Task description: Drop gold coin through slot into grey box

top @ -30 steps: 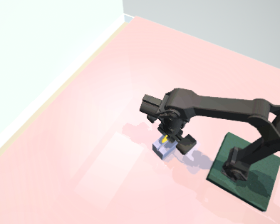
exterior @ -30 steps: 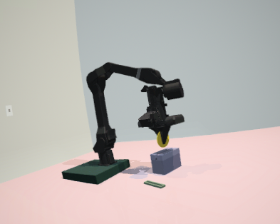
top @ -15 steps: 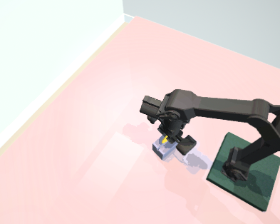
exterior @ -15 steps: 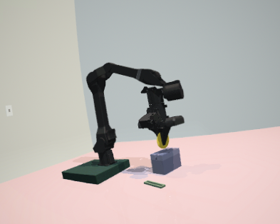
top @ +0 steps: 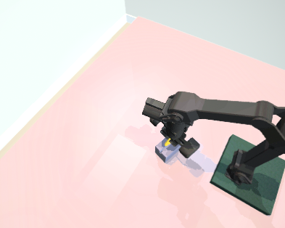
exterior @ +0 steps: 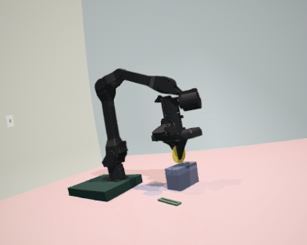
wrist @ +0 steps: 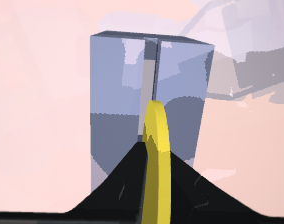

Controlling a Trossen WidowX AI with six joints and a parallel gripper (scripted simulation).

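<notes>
Right now the gold coin is 20 mm above my gripper tip.
</notes>
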